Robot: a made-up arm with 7 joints.
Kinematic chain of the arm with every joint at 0, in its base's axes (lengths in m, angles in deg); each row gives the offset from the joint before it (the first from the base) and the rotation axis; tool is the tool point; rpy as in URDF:
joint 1: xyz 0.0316 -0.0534 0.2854 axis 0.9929 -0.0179 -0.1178
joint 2: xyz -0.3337 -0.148 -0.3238 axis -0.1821 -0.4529 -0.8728
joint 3: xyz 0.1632 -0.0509 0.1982 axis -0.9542 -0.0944 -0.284
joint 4: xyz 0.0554 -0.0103 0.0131 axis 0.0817 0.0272 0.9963
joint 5: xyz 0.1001 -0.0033 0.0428 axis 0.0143 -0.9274 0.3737
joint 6: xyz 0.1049 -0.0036 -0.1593 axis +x
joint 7: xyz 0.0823 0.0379 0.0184 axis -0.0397 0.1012 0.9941
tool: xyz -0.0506 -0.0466 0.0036 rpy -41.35 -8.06 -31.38
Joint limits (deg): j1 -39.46..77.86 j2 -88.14..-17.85 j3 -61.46..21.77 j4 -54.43..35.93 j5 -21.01..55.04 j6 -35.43..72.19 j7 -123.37..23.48
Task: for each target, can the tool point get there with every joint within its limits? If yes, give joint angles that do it. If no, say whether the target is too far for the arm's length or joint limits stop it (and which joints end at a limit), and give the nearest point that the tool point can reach.
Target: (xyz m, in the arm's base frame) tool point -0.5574 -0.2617 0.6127
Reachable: no: joint limits stop it (at a limit: joint 1, joint 2, joint 3, joint 4, joint 6, joint 7) | nearest point -0.2636 0.0691 0.5428 | short by 0.448 m
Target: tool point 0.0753 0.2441 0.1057
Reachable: yes | joints 18.61 -52.38 -6.32 -0.28 18.44 32.60 -103.02
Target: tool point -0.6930 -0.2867 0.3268
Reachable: no: joint limits stop it (at a limit: joint 1, joint 2, joint 4, joint 5, joint 6) | nearest point -0.3965 -0.0378 0.0342 | short by 0.485 m
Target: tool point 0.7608 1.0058 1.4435
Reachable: no: too far | nearest point 0.1227 0.4187 0.5861 | short by 1.219 m
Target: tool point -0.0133 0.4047 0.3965
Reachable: yes | joints 59.73 -81.06 0.74 -11.83 24.71 27.30 -79.39
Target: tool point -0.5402 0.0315 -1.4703
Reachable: no: too far | nearest point -0.2077 -0.0229 -0.3255 | short by 1.193 m
